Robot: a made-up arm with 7 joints. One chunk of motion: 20 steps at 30 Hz.
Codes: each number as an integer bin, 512 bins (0 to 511) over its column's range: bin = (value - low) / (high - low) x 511, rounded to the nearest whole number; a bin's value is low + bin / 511 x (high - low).
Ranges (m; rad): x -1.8..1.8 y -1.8..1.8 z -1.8..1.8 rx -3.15..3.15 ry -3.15..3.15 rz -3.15..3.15
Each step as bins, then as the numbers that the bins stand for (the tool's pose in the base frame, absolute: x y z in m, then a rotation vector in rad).
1 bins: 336 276 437 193 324 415
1 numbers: 0.5671 0.1444 1.2787 -0.7705 0.8445 1.9664
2 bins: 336 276 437 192 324 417
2 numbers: 0.5671 0.1444 1.2787 -0.7829 0.8445 1.9911
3 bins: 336 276 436 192 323 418
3 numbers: 0.5671 0.1444 1.2716 -0.7829 0.8322 2.0034
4 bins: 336 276 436 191 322 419
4 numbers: 0.5671 0.1444 1.2716 -0.7952 0.8199 2.0158
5 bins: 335 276 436 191 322 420
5 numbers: 0.5601 0.1444 1.2716 -0.7952 0.8199 2.0281
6 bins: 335 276 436 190 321 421
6 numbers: 0.5601 0.1444 1.2716 -0.8075 0.8075 2.0404
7 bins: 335 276 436 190 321 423
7 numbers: 0.5601 0.1444 1.2716 -0.8075 0.8075 2.0651
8 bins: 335 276 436 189 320 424
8 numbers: 0.5601 0.1444 1.2716 -0.8199 0.7952 2.0774
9 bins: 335 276 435 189 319 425
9 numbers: 0.5601 0.1444 1.2646 -0.8199 0.7829 2.0897
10 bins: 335 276 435 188 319 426
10 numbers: 0.5601 0.1444 1.2646 -0.8322 0.7829 2.1021
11 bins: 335 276 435 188 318 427
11 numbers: 0.5601 0.1444 1.2646 -0.8322 0.7705 2.1144
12 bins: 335 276 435 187 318 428
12 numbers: 0.5601 0.1444 1.2646 -0.8445 0.7705 2.1267
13 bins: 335 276 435 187 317 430
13 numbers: 0.5601 0.1444 1.2646 -0.8445 0.7582 2.1514
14 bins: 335 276 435 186 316 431
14 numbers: 0.5601 0.1444 1.2646 -0.8568 0.7459 2.1637
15 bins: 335 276 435 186 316 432
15 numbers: 0.5601 0.1444 1.2646 -0.8568 0.7459 2.1760
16 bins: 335 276 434 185 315 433
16 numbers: 0.5601 0.1444 1.2575 -0.8692 0.7336 2.1884
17 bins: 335 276 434 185 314 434
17 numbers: 0.5601 0.1444 1.2575 -0.8692 0.7212 2.2007
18 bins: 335 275 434 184 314 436
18 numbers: 0.5601 0.1374 1.2575 -0.8815 0.7212 2.2253
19 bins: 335 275 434 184 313 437
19 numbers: 0.5601 0.1374 1.2575 -0.8815 0.7089 2.2377
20 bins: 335 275 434 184 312 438
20 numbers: 0.5601 0.1374 1.2575 -0.8815 0.6966 2.2500
